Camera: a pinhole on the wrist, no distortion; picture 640 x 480 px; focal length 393.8 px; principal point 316.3 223.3 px. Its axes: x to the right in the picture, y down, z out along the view. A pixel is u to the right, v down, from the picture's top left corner.
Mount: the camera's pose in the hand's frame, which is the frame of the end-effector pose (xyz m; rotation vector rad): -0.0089 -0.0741 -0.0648 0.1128 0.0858 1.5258
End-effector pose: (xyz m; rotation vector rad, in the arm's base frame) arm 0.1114 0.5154 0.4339 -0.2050 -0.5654 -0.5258
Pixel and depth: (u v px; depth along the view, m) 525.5 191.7 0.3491
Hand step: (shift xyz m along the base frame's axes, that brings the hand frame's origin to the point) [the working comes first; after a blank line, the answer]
In the camera's frame: 0.1855 -0.0280 0.3491

-0.0227 0.1490 0.2677
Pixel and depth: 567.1 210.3 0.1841
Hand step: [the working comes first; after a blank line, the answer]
In the camera's frame: 0.1172 -0.0061 0.1841

-0.0152 0.0611 0.1109
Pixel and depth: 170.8 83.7 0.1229
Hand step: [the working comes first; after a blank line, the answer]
In the camera's frame: -0.0454 -0.0436 0.1229

-0.0540 -0.1084 0.0742
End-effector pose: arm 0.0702 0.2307 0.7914 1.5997 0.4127 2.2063
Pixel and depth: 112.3 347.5 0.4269
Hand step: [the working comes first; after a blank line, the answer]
In the camera's frame: -0.2211 0.1346 0.4269

0.4213 0.2221 -0.1013
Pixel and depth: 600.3 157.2 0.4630
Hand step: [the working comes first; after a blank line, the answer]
In the camera's frame: 0.3339 -0.0777 0.4630

0.2983 -0.1471 0.3492
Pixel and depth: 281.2 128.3 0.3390
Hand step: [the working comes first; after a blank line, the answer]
In the camera's frame: -0.0302 -0.0818 0.3390

0.2316 0.1577 0.1242
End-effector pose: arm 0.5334 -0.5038 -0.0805 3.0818 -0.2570 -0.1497
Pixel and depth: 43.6 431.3 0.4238
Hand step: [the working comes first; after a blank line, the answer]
In the camera's frame: -0.2935 0.2238 0.4238

-0.1647 0.3787 -0.3795
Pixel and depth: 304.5 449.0 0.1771
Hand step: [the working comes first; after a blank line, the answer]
In the camera's frame: -0.0053 0.1015 0.1771

-0.0853 0.0876 -0.1191
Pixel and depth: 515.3 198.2 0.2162
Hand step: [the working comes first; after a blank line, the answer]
In the camera's frame: 0.1093 -0.0138 0.2162

0.0163 -0.0414 -0.1504
